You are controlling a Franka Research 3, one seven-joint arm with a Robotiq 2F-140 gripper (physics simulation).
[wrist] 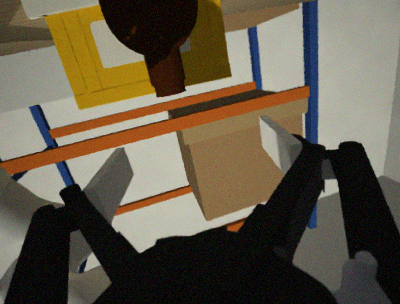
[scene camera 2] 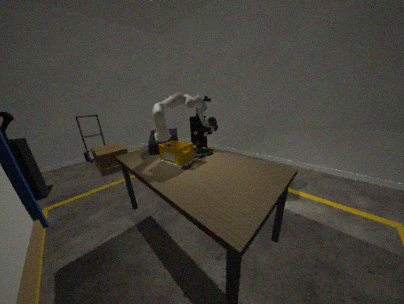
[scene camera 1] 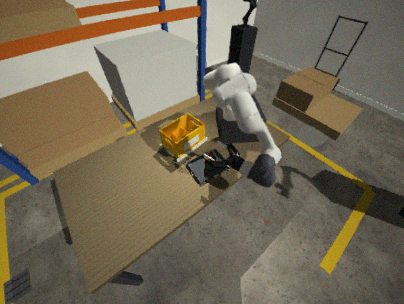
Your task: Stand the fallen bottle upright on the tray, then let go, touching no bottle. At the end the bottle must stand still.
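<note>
The bottle [scene camera 1: 213, 155] [scene camera 2: 198, 148] [wrist: 150, 25] is at the black tray [scene camera 1: 196, 171]. In the wrist view, which is upside down, its dark brown shoulder and neck point down the picture, so it looks upright, neck up. Its lower part is cut off in that view, and its base on the tray cannot be made out. My gripper [scene camera 1: 218, 163] [wrist: 193, 146] is open, with nothing between its fingers. In the wrist view the fingertips stand beyond the neck's end, apart from the bottle. The gripper partly hides the tray in scene camera 1.
A yellow crate [scene camera 1: 185, 139] [scene camera 2: 176, 153] [wrist: 70, 55] stands on a pale base beside the tray. The table's front edge [scene camera 1: 165, 234] runs near the tray. Behind the table are a large grey box [scene camera 1: 150, 75] and a blue-and-orange shelf rack [scene camera 1: 202, 50].
</note>
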